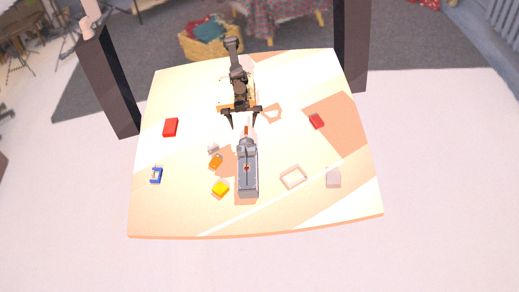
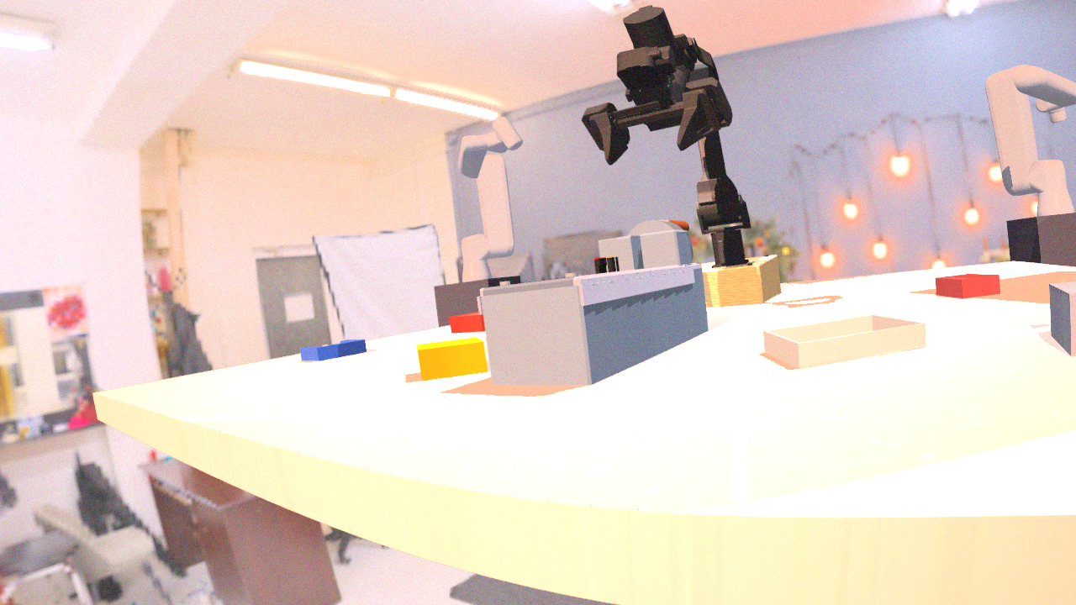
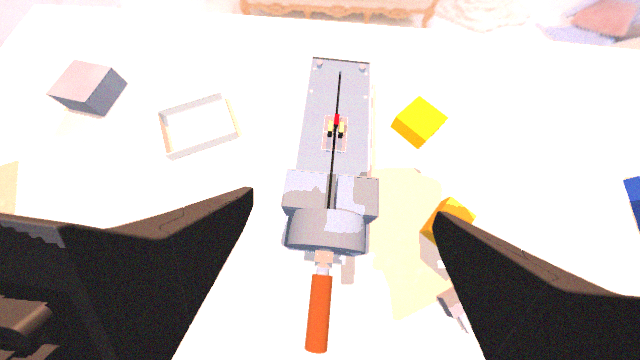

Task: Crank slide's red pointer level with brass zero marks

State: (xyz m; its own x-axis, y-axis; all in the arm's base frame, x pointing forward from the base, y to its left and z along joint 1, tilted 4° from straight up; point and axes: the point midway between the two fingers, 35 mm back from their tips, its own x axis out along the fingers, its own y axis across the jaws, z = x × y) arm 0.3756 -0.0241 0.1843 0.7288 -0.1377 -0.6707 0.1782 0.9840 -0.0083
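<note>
Now: the orange crank handle 80 mm below my gripper tip, 60 mm behind it and 10 mm to the left of it. Also, from my gripper tip: shallow white tray: 200 mm below, 190 mm to the left, 190 mm ahead; red pointer: 130 mm ahead, 120 mm below, 20 mm to the right; yellow cube: 190 mm below, 180 mm ahead, 160 mm to the right.
</note>
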